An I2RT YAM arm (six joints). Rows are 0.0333 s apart.
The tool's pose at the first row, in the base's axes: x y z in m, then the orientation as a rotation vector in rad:
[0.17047 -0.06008 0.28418 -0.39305 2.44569 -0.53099]
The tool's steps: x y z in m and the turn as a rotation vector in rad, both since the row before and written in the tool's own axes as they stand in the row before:
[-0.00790 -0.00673 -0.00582 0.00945 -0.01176 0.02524]
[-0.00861 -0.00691 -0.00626 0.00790 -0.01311 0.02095]
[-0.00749 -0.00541 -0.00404 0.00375 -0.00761 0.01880]
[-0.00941 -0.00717 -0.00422 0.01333 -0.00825 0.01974]
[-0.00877 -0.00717 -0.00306 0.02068 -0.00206 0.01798]
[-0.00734 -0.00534 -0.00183 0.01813 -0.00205 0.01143]
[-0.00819 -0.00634 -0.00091 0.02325 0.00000 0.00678]
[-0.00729 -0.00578 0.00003 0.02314 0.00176 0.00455]
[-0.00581 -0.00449 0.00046 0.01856 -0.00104 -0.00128]
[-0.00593 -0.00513 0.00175 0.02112 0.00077 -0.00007]
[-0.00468 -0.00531 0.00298 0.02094 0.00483 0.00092]
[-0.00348 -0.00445 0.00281 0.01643 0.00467 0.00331]
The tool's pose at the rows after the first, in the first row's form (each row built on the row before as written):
[0.17408 -0.06125 0.29546 -0.35997 2.43277 -0.52788]
[0.17773 -0.06236 0.30756 -0.33328 2.41858 -0.52431]
[0.18150 -0.06333 0.31686 -0.31011 2.41080 -0.51829]
[0.18664 -0.06529 0.32815 -0.28189 2.39908 -0.52302]
[0.19181 -0.06793 0.33835 -0.25147 2.39063 -0.53875]
[0.19641 -0.06984 0.34615 -0.23014 2.38271 -0.55436]
[0.20215 -0.07272 0.35432 -0.21169 2.37489 -0.57857]
[0.20769 -0.07569 0.36117 -0.19553 2.36857 -0.60401]
[0.21232 -0.07811 0.36635 -0.18909 2.36113 -0.62612]
[0.21780 -0.08152 0.37113 -0.17957 2.35427 -0.65100]
[0.22305 -0.08595 0.37457 -0.16777 2.35109 -0.67609]
[0.22725 -0.08994 0.37706 -0.15515 2.34910 -0.69470]

